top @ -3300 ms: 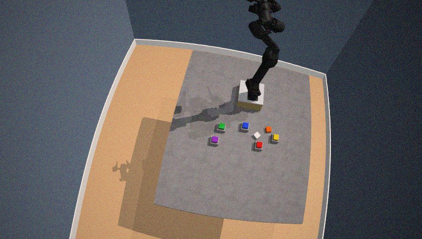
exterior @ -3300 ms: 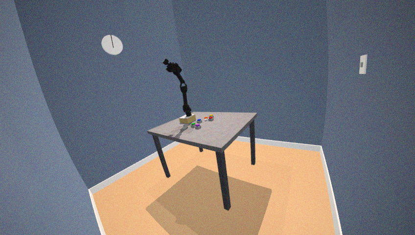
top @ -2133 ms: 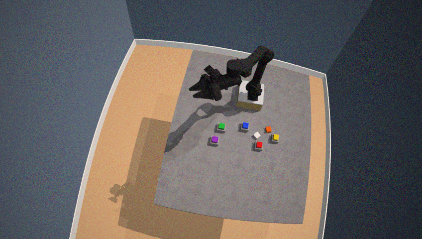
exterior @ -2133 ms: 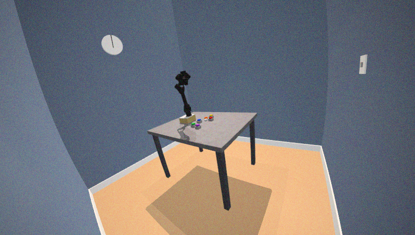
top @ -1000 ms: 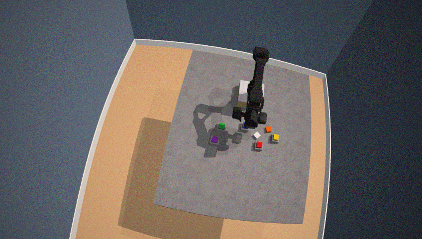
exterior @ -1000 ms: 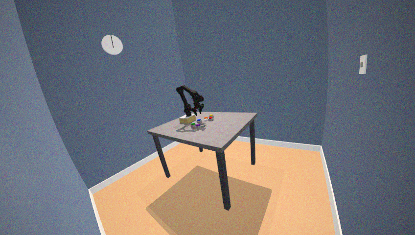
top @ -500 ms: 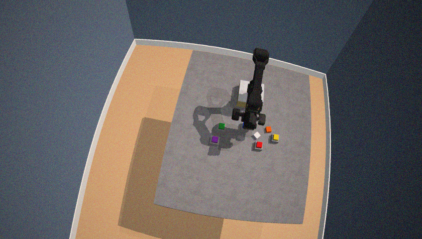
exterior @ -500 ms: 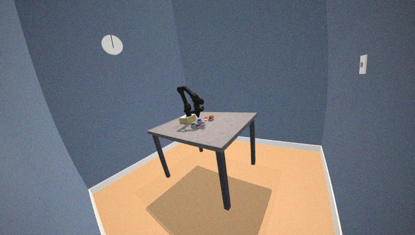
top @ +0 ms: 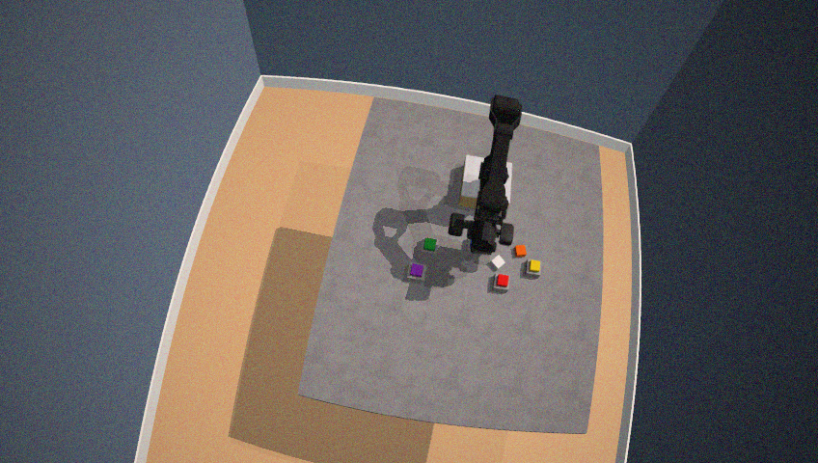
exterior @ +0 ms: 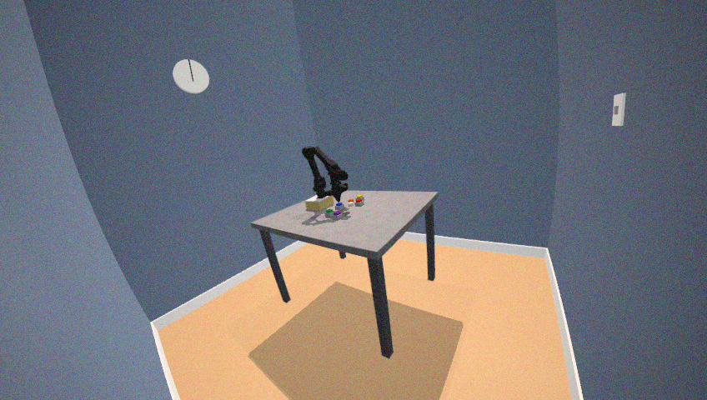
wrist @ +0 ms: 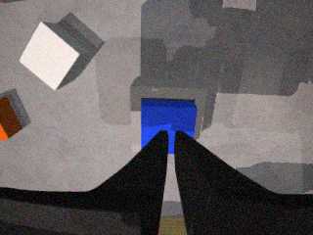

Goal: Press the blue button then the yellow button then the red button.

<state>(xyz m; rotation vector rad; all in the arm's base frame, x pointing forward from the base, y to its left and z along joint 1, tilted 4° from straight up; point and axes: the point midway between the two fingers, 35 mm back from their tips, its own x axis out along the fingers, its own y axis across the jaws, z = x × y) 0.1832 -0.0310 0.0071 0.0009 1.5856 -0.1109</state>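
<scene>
My gripper tip is 20 mm above the blue button. From my gripper tip the other things lie so: green button: 140 mm to the right, 20 mm below, 20 mm ahead; white block: 80 mm to the left, 40 mm below, 40 mm ahead; red button: 110 mm ahead, 90 mm to the left, 20 mm below.
</scene>
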